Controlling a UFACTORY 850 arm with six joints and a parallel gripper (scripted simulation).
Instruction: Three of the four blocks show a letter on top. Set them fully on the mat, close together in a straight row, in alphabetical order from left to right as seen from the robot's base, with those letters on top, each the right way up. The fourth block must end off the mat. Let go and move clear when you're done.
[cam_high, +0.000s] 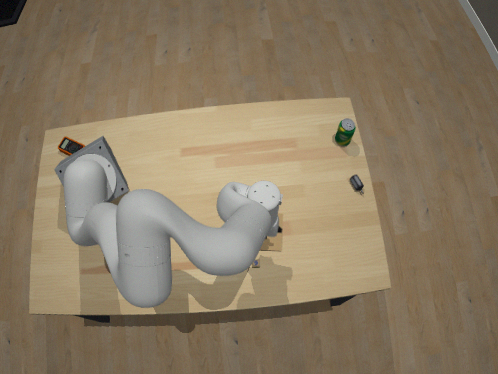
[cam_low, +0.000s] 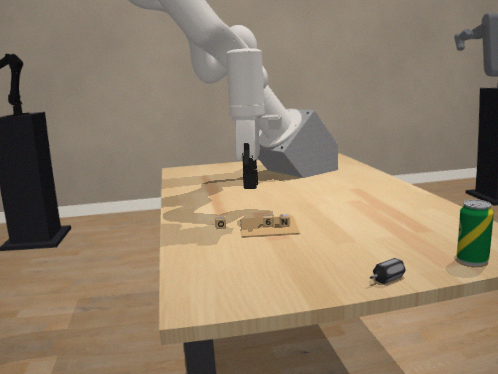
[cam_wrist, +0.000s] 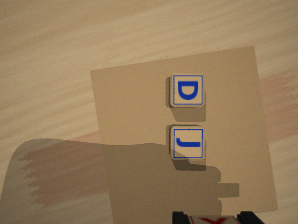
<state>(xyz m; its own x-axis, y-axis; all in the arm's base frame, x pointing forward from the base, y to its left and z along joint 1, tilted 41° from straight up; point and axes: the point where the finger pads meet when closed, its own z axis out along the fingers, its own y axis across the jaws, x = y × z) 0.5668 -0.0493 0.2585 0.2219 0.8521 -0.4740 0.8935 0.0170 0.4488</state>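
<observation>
Right now my hand is 10 mm short of the tan mat, 40 mm to the right of it and 120 mm above it. From my hand the other things lie so: green can: 350 mm ahead, 400 mm to the left, 60 mm below; orange meter: 790 mm behind, 420 mm to the left, 110 mm below.
</observation>
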